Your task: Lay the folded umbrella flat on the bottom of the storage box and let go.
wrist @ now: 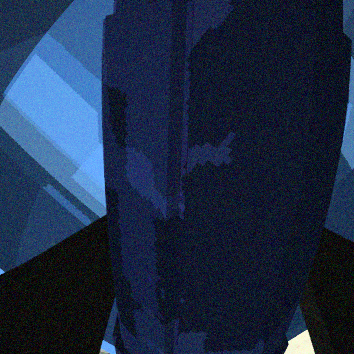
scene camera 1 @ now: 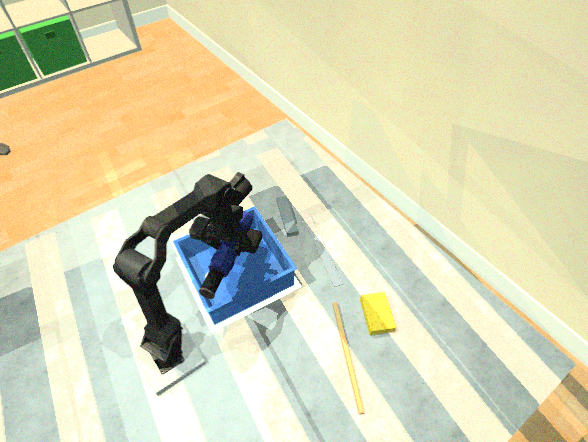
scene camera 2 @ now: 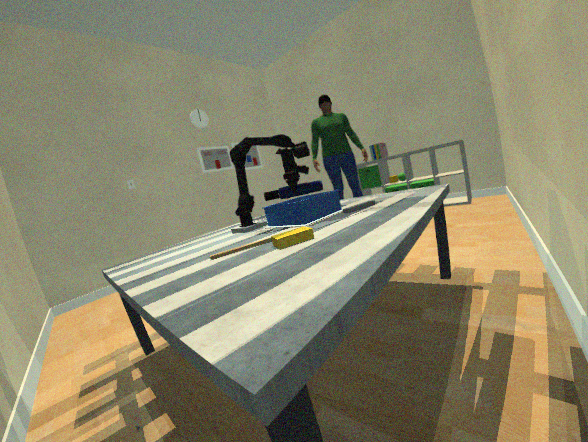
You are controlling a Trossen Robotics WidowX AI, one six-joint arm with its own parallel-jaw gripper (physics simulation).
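Where they show: gripper, fingertip midpoint: [wrist: 206, 225] [scene camera 1: 229, 252] [scene camera 2: 296, 193]; arm's base, origin of the base link: [scene camera 1: 168, 357] [scene camera 2: 247, 225].
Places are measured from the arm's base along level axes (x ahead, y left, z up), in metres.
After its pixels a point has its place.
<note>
The folded umbrella [scene camera 1: 221, 260] @(x 0.233, y 0.083, z 0.145 m) [scene camera 2: 307, 187] @(x 0.337, y 0.136, z 0.118 m) [wrist: 225, 100] is dark blue with a black handle. It is roughly level and lies diagonally over the open blue storage box [scene camera 1: 255, 296] @(x 0.274, y 0.002, z 0.025 m) [scene camera 2: 302, 209] @(x 0.400, y -0.007, z 0.040 m) [wrist: 60, 100] @(x 0.237, y 0.213, z -0.019 m). My gripper [scene camera 1: 230, 241] @(x 0.274, y 0.122, z 0.101 m) [scene camera 2: 294, 187] @(x 0.274, y 0.122, z 0.101 m) [wrist: 206, 225] @(x 0.274, y 0.122, z 0.101 m) is shut on the umbrella's middle, with one finger on each side. In the second scene view the umbrella shows slightly above the box's near rim. In the first scene view its handle end overlaps the box's left wall near the front corner. The arm hides part of the umbrella and the box's back corner.
A yellow block [scene camera 1: 378, 313] @(x 0.521, y -0.236, z 0.007 m) [scene camera 2: 293, 237] @(x 0.553, y -0.252, z -0.003 m) and a thin wooden stick [scene camera 1: 348, 357] @(x 0.380, y -0.275, z -0.011 m) [scene camera 2: 240, 249] @(x 0.366, y -0.312, z -0.018 m) lie beside the box on the striped table [scene camera 1: 450, 350] @(x 0.614, y -0.422, z -0.022 m) [scene camera 2: 240, 320] @(x 0.734, y -0.577, z -0.023 m). A grey bar [scene camera 1: 287, 216] @(x 0.529, y 0.202, z -0.005 m) [scene camera 2: 358, 206] @(x 0.541, y 0.191, z -0.009 m) lies beyond the box. A faint clear strip [scene camera 1: 328, 262] @(x 0.530, y -0.012, z -0.021 m) lies near it.
</note>
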